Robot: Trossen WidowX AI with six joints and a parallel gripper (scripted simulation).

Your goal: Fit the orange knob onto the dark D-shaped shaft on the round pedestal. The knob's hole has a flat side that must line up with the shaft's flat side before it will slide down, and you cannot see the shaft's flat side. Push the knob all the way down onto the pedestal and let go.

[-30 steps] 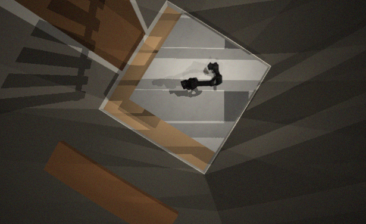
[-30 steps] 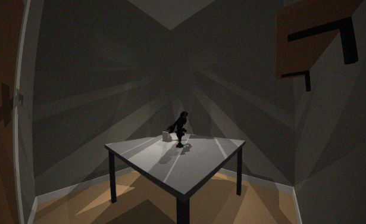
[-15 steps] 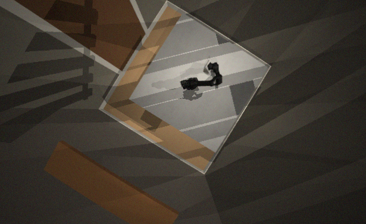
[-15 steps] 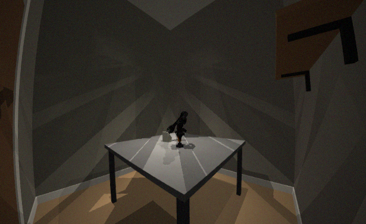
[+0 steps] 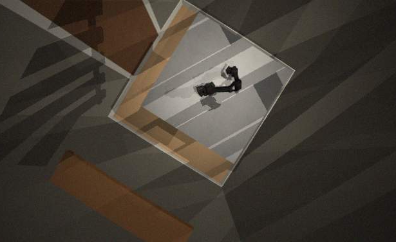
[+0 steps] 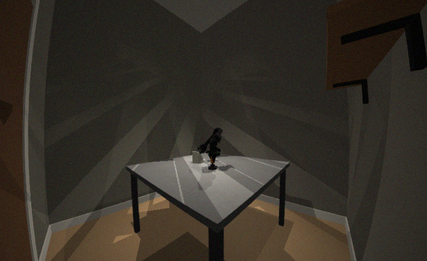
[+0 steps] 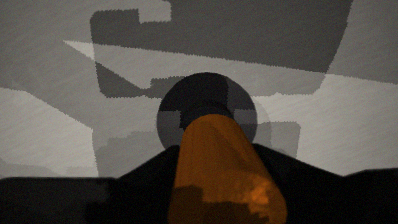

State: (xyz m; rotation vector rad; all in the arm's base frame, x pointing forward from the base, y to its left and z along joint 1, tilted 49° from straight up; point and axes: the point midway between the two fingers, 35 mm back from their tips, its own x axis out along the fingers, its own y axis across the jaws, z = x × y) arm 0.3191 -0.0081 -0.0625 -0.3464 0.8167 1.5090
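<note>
Now: the orange knob 2 cm above my gripper tip. Also, from my gripper tip: dark round pedestal (4 cm below).
</note>
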